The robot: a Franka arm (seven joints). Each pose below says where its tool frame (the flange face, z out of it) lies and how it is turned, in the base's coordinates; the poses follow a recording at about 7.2 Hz.
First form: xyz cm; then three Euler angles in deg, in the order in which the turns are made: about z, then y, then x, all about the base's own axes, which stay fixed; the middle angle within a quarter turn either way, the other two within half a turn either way.
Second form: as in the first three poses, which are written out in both.
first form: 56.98 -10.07 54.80 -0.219 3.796 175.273
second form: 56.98 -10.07 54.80 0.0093 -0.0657 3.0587
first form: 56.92 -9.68 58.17 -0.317 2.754 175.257
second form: 56.92 -9.68 58.17 0.0095 -0.0474 3.0585
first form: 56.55 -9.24 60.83 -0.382 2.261 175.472
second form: 56.55 -9.24 60.83 0.0098 -0.0388 3.0622
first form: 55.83 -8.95 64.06 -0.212 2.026 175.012
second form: 55.83 -8.95 64.06 0.0068 -0.0349 3.0544
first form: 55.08 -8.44 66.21 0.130 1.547 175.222
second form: 55.08 -8.44 66.21 0.0000 -0.0271 3.0582
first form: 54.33 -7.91 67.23 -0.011 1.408 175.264
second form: 54.33 -7.91 67.23 0.0022 -0.0245 3.0589
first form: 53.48 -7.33 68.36 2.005 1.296 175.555
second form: 53.48 -7.33 68.36 -0.0331 -0.0252 3.0648
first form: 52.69 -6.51 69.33 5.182 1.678 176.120
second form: 52.69 -6.51 69.33 -0.0883 -0.0352 3.0768
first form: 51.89 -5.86 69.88 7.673 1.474 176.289
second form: 51.89 -5.86 69.88 -0.1320 -0.0341 3.0808
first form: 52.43 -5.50 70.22 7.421 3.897 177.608
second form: 52.43 -5.50 70.22 -0.1269 -0.0728 3.1089
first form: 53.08 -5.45 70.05 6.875 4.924 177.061
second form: 53.08 -5.45 70.05 -0.1159 -0.0914 3.1008
